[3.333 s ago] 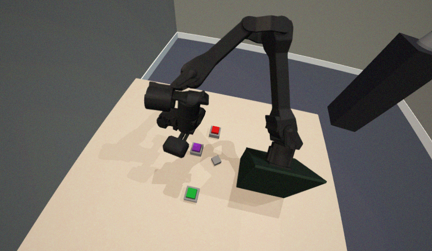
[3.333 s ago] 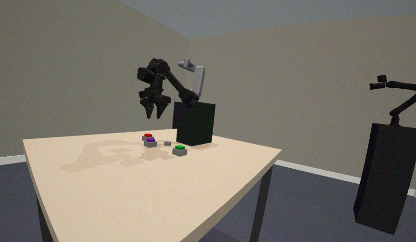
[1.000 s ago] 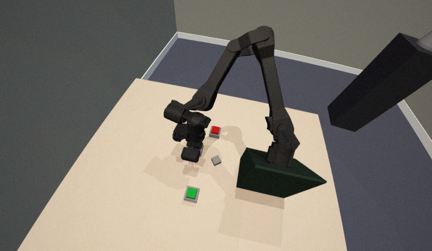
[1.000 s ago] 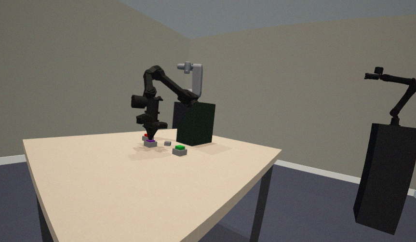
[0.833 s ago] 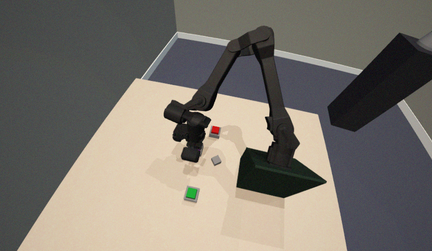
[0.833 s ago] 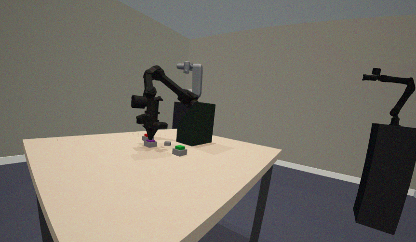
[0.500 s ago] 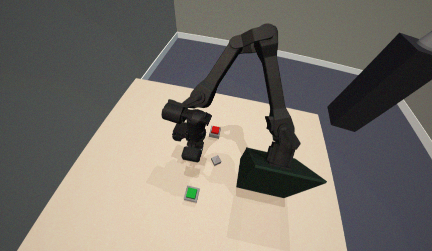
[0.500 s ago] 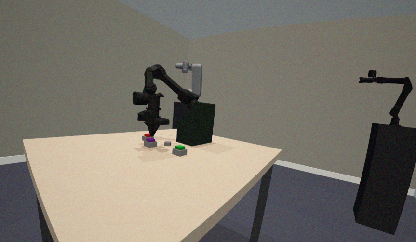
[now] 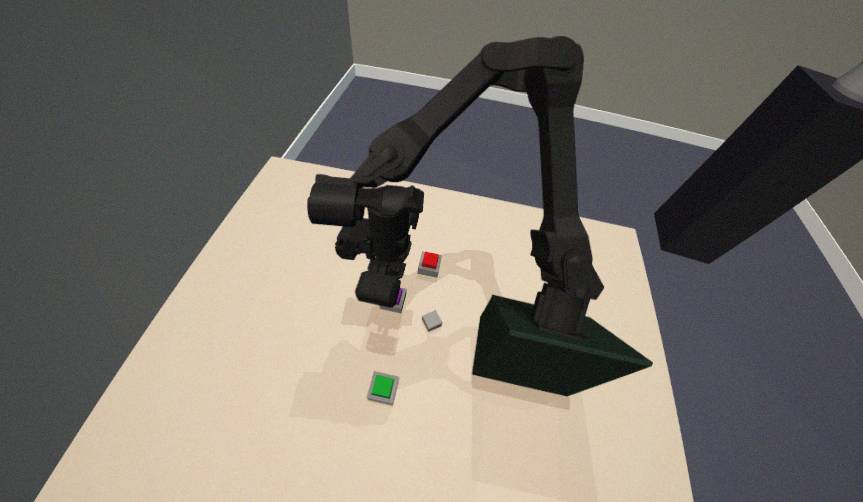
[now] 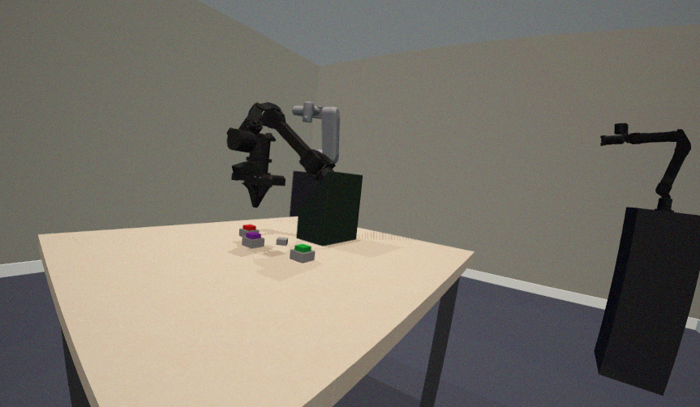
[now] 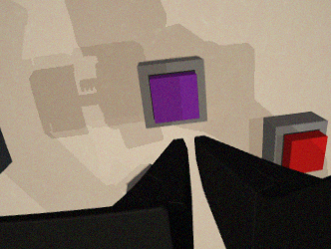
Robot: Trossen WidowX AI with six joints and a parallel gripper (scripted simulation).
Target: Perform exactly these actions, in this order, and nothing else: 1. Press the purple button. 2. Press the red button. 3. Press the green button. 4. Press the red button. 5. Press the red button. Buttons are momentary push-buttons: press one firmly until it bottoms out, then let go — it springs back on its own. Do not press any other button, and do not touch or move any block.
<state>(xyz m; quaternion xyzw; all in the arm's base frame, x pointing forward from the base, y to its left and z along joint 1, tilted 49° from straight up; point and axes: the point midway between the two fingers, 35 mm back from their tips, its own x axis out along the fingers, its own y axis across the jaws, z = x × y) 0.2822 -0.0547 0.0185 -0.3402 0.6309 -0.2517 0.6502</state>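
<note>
The red button lies 50 mm behind my gripper tip, 110 mm to the right of it and 90 mm below it. Round my gripper tip: green button 50 mm behind, 180 mm to the left, 90 mm below; purple button 90 mm below; small grey block 100 mm behind, 20 mm to the left, 110 mm below.
</note>
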